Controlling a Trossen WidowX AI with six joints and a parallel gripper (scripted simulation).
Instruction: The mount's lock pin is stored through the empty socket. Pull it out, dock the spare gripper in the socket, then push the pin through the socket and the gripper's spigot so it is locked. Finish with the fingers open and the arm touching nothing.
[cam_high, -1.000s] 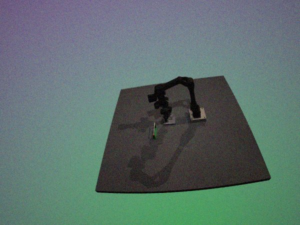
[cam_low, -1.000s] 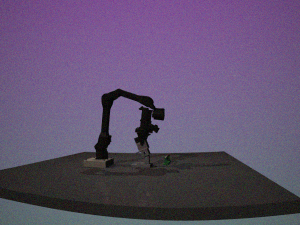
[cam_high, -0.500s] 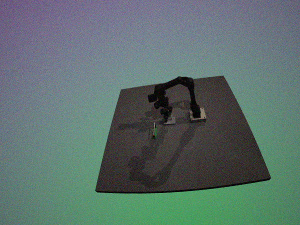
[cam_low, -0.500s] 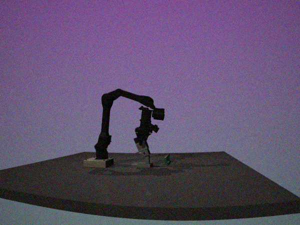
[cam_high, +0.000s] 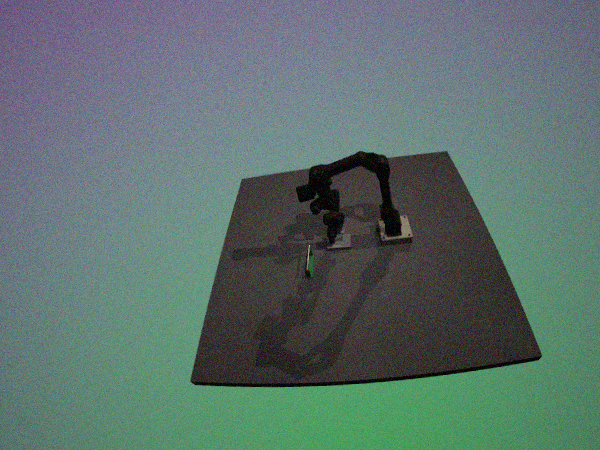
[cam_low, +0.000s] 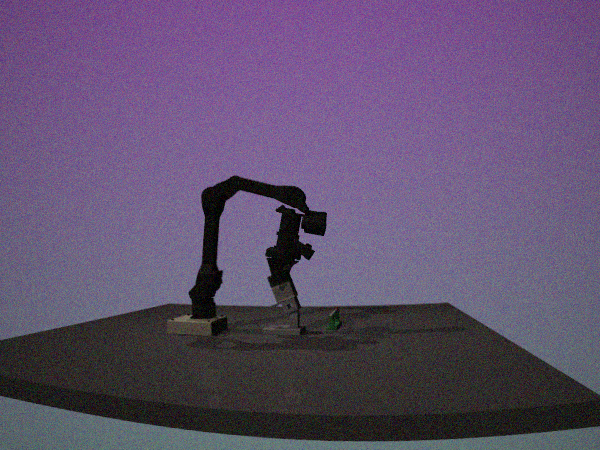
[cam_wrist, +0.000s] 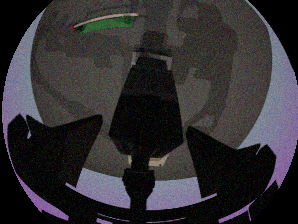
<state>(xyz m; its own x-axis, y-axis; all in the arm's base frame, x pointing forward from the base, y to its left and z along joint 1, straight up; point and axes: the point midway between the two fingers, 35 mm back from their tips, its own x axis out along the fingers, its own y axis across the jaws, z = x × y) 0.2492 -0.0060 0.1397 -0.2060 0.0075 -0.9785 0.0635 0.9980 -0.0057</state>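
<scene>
Right now my gripper tip is 1 cm short of the spare gripper and 2 cm above it. The rest, counted from my gripper tip: mount 2 cm ahead, 10 cm below; green cradle 15 cm ahead, 12 cm to the left, 12 cm below.
</scene>
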